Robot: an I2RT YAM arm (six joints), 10 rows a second.
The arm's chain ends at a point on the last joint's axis. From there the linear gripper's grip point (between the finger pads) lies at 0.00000 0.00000 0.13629 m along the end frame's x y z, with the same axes.
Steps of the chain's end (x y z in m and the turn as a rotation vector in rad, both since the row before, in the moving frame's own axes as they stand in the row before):
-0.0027, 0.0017, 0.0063, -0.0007, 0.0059, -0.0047
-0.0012, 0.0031, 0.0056, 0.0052, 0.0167, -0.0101
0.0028, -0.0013, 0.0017, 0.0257, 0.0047, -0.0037
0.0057, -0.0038, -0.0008, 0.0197, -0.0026, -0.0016
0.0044, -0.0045, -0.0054, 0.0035, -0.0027, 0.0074
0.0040, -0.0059, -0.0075, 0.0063, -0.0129, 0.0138
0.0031, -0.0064, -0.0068, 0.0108, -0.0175, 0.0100
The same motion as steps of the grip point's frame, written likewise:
-0.0019, 0.0018, 0.0063, -0.0007, 0.0059, -0.0047
0.0011, 0.0024, 0.0056, 0.0052, 0.0167, -0.0101
0.0034, -0.0048, 0.0017, 0.0257, 0.0047, -0.0037
0.0053, -0.0065, -0.0008, 0.0197, -0.0026, -0.0016
0.0040, -0.0050, -0.0054, 0.0035, -0.0027, 0.0074
0.0022, -0.0068, -0.0075, 0.0063, -0.0129, 0.0138
0.0007, -0.0079, -0.0068, 0.0108, -0.0175, 0.0100

